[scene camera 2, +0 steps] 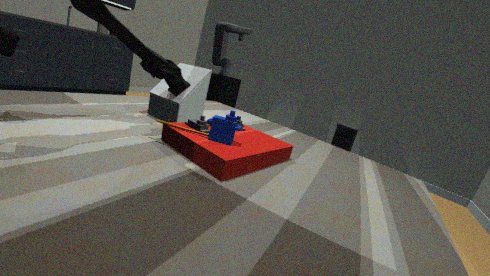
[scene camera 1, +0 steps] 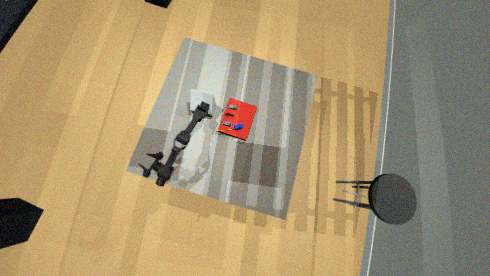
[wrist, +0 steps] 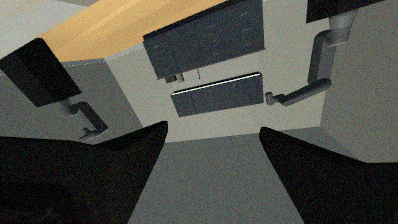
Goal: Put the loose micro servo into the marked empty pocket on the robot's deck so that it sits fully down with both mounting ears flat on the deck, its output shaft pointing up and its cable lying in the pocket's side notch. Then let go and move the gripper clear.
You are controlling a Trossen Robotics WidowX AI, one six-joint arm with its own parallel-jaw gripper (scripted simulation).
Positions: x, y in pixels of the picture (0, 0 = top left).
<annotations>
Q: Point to a red deck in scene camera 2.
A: At 251, 150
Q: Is my gripper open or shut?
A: Open.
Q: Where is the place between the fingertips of my gripper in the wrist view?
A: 213, 128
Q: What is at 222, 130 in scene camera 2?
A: A blue micro servo.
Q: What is my gripper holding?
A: Nothing.
</annotations>
